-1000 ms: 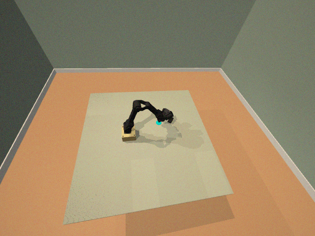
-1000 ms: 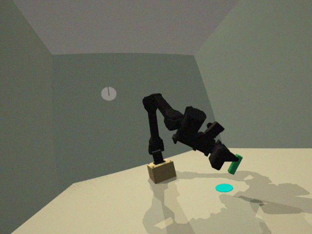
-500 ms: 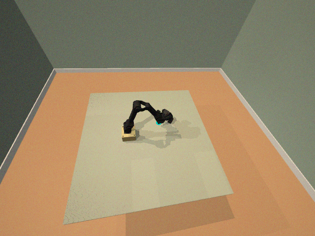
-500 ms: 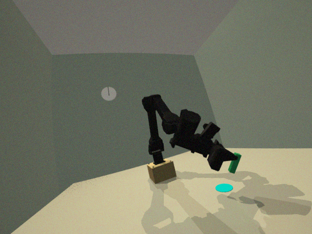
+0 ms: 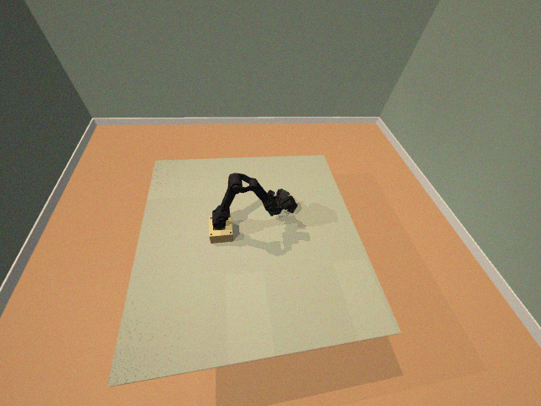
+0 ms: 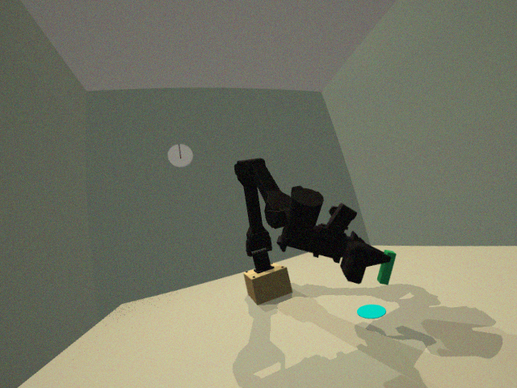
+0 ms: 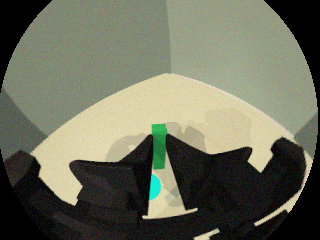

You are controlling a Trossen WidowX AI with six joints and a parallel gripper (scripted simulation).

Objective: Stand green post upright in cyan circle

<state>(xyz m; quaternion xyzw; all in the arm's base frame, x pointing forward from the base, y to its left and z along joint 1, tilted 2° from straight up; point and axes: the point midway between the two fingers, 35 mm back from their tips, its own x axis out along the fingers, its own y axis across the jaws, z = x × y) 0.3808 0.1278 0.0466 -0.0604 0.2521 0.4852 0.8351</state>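
My gripper tip is 120 mm above the cyan circle, 60 mm past it and 20 mm to the left of it. Also, from my gripper tip: green post 20 mm below, 10 mm behind.
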